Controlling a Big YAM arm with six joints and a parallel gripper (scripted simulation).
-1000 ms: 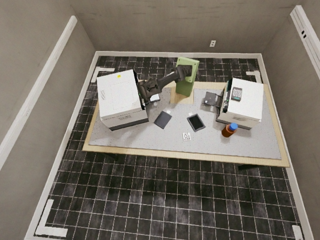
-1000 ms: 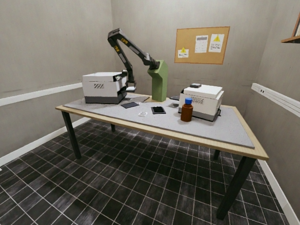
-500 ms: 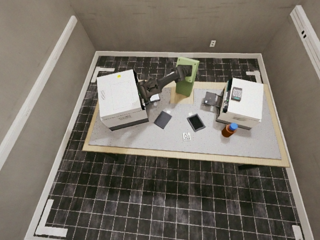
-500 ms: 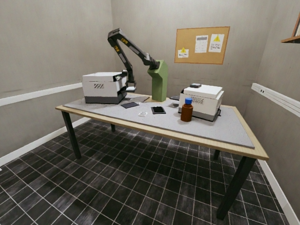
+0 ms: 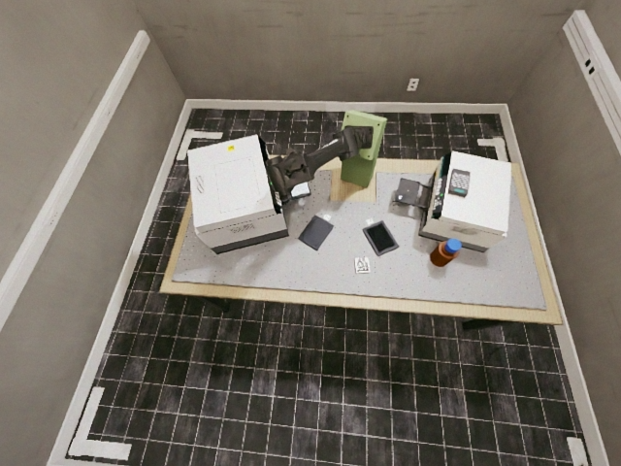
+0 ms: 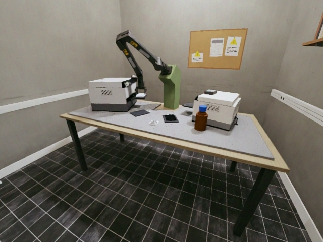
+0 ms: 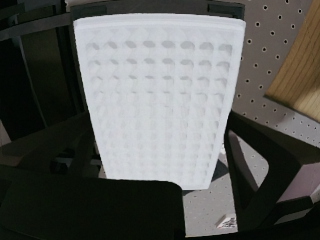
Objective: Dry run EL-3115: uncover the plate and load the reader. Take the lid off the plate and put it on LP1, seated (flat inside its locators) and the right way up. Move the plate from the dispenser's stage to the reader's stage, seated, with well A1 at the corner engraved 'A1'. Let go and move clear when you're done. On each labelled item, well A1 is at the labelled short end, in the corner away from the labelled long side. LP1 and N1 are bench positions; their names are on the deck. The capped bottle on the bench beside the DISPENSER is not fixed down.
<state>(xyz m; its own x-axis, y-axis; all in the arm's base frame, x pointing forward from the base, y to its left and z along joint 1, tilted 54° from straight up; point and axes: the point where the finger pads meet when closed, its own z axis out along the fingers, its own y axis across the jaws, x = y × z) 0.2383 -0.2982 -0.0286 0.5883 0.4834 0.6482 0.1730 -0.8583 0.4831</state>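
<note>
Now: the white well plate right at my hand. Also, from my hand: brown capped bottle 690 mm to the left, 330 mm ahead, 30 mm below; dark flat lid 420 mm to the left, 230 mm ahead, 120 mm below.
</note>
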